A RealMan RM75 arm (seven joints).
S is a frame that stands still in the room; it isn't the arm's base.
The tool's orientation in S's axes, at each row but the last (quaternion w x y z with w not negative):
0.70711, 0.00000, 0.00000, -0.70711
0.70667, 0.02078, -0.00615, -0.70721
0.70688, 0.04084, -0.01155, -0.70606
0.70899, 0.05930, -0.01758, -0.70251
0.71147, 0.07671, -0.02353, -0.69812
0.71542, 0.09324, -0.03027, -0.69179
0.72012, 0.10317, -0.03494, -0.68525
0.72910, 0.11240, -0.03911, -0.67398
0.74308, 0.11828, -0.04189, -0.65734
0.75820, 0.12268, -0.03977, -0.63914
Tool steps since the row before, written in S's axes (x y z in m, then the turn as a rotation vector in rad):
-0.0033, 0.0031, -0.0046, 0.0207, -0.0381, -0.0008
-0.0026, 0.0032, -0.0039, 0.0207, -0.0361, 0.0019
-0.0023, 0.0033, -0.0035, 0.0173, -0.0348, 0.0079
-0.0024, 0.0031, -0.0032, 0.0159, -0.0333, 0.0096
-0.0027, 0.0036, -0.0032, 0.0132, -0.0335, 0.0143
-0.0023, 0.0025, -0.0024, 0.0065, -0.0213, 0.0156
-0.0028, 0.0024, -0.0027, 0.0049, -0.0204, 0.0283
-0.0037, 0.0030, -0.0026, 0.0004, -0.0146, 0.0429
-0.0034, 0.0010, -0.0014, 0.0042, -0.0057, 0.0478
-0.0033, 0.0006, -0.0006, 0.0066, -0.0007, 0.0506
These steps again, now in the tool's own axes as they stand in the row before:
-0.0031, -0.0033, -0.0046, 0.0381, 0.0207, -0.0008
-0.0031, -0.0028, -0.0039, 0.0360, 0.0208, 0.0019
-0.0032, -0.0026, -0.0035, 0.0345, 0.0179, 0.0080
-0.0029, -0.0027, -0.0031, 0.0329, 0.0167, 0.0098
-0.0034, -0.0031, -0.0031, 0.0327, 0.0146, 0.0148
-0.0024, -0.0026, -0.0022, 0.0201, 0.0086, 0.0161
-0.0023, -0.0032, -0.0023, 0.0180, 0.0096, 0.0287
-0.0031, -0.0040, -0.0021, 0.0105, 0.0087, 0.0432
-0.0013, -0.0035, -0.0007, 0.0017, 0.0145, 0.0461
-0.0011, -0.0032, 0.0001, -0.0030, 0.0182, 0.0476

